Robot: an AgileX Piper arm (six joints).
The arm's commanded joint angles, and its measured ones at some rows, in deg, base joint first. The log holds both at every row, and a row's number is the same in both.
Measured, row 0:
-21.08 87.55 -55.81 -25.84 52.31 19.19
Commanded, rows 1 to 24:
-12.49 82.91 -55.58 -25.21 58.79 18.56
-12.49 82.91 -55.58 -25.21 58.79 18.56
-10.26 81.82 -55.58 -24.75 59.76 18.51
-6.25 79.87 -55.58 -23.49 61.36 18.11
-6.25 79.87 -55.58 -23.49 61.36 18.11
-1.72 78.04 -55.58 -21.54 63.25 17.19
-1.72 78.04 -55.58 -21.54 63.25 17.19
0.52 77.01 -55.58 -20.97 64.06 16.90
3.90 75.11 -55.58 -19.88 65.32 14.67
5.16 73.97 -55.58 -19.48 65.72 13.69
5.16 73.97 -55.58 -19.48 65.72 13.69
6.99 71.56 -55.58 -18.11 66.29 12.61
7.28 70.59 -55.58 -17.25 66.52 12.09
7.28 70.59 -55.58 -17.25 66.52 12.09
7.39 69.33 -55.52 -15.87 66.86 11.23
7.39 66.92 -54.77 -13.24 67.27 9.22
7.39 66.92 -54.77 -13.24 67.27 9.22
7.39 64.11 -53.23 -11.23 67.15 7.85
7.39 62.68 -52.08 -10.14 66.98 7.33
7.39 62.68 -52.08 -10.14 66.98 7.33
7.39 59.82 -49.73 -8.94 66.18 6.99
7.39 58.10 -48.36 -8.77 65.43 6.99
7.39 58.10 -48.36 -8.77 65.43 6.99
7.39 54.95 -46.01 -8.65 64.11 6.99
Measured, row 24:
7.28 58.90 -48.99 -9.05 65.83 7.68
